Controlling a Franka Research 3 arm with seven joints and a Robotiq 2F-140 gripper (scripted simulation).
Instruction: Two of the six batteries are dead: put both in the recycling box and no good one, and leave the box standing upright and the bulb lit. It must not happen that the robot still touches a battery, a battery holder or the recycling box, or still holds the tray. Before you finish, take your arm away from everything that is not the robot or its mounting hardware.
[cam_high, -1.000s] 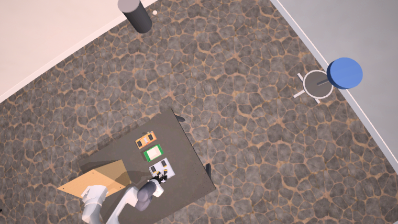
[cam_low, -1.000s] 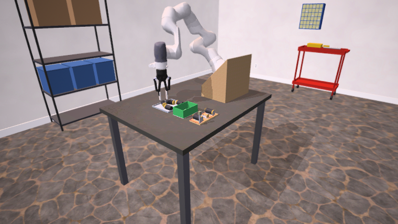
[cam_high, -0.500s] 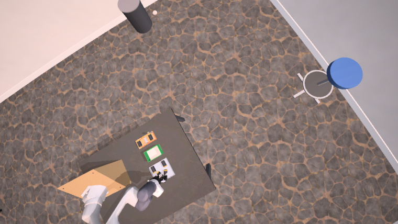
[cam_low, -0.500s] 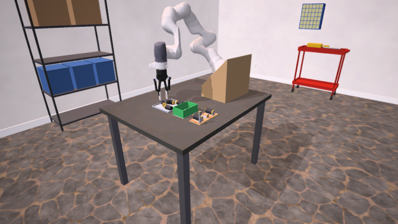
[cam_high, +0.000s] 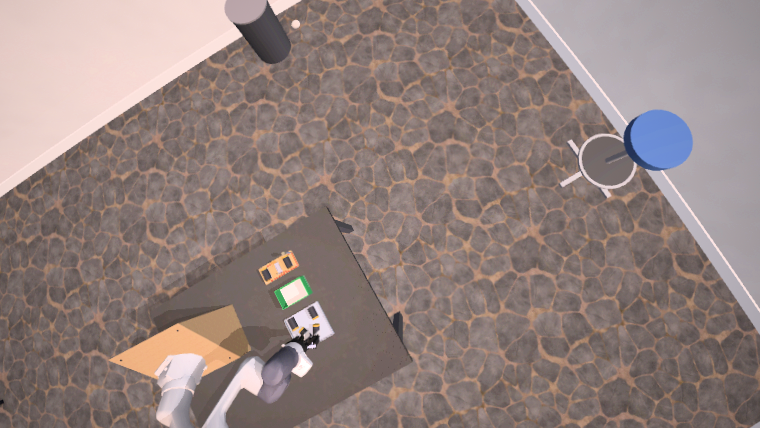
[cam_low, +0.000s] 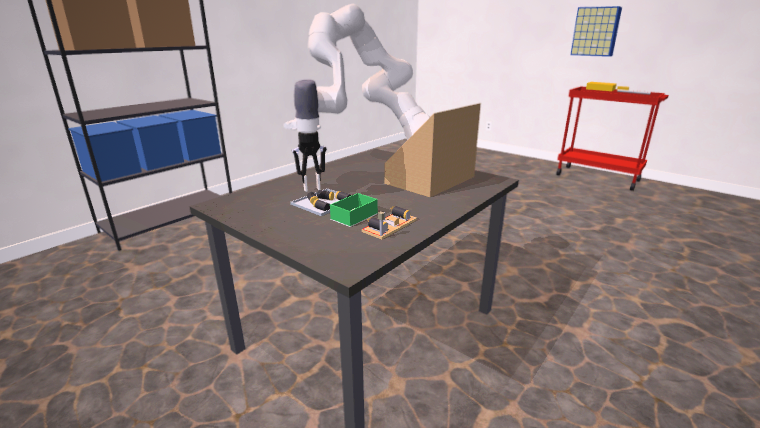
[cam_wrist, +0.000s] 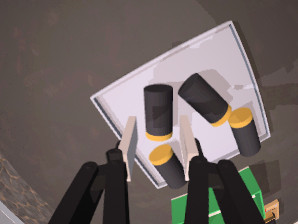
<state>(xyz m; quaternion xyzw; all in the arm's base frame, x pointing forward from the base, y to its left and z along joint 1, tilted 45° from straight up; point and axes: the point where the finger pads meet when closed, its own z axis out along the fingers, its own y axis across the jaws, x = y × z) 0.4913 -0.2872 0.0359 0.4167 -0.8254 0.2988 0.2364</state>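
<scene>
Right now the white tray is 30 mm behind my hand, 40 mm to the left of it and 80 mm below it. The rest, counted from my hand: green recycling box 10 mm ahead, 220 mm to the left, 70 mm below; bulb 100 mm ahead, 400 mm to the left, 10 mm below.
</scene>
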